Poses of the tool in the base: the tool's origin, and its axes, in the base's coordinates. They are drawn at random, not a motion.
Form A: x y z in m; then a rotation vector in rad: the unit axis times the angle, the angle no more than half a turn.
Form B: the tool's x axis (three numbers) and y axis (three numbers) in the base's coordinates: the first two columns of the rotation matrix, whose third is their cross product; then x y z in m. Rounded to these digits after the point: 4 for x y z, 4 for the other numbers.
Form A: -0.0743, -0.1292, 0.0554, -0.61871, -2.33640, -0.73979
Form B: -0.7085, 0.2426, 0.6627, 0.5798, 0.7354, 0.3506, -0.0743, -0.1292, 0.0554
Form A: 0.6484, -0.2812, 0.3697, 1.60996, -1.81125, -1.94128
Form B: -0.4618, -0.6276, -0.6268, -0.5819, -0.3190, 0.7481, 0.6484, -0.2812, 0.3697
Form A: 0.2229, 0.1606, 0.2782, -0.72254, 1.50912, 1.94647
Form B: -0.6935, 0.1079, -0.7123, -0.7167, -0.2035, 0.6670, 0.2229, 0.1606, 0.2782
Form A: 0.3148, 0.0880, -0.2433, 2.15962, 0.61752, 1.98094
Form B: 0.0451, 0.3925, 0.9187, 0.1991, -0.9047, 0.3767, 0.3148, 0.0880, -0.2433
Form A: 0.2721, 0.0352, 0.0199, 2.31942, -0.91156, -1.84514
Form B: 0.1194, -0.4638, -0.8778, -0.4154, -0.8264, 0.3802, 0.2721, 0.0352, 0.0199
